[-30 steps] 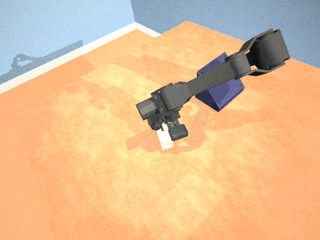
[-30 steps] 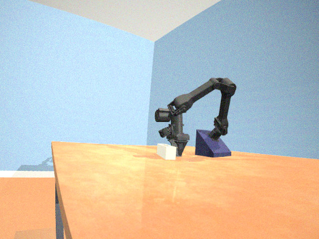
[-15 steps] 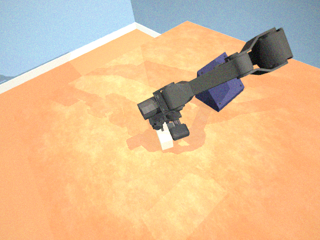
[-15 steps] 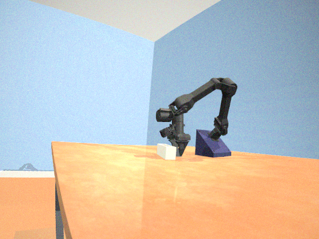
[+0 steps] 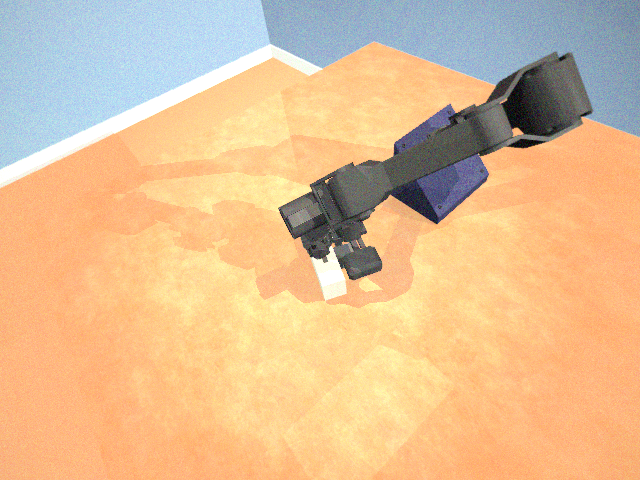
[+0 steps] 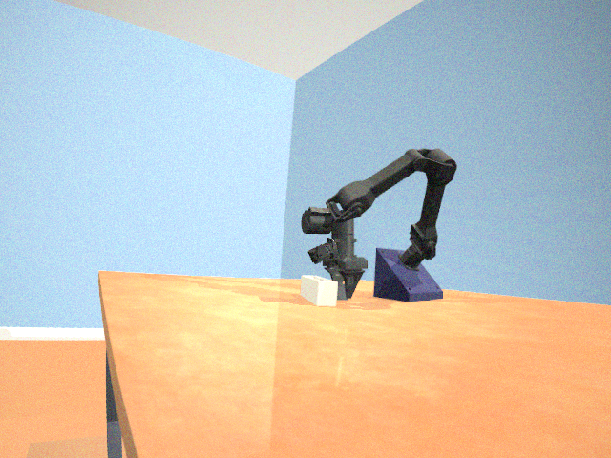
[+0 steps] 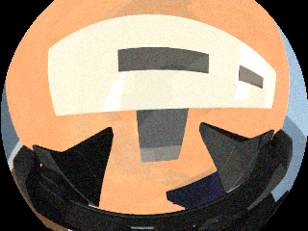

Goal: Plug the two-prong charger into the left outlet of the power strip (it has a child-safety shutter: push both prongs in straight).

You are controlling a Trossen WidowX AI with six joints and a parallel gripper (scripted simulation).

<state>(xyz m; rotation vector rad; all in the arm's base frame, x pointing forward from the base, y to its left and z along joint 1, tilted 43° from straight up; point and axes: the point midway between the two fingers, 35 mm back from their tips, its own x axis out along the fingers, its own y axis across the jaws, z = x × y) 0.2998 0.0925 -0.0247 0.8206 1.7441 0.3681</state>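
My gripper tip is now 3 cm short of the dark grey charger, 1 cm to the left of it and 1 cm below it.
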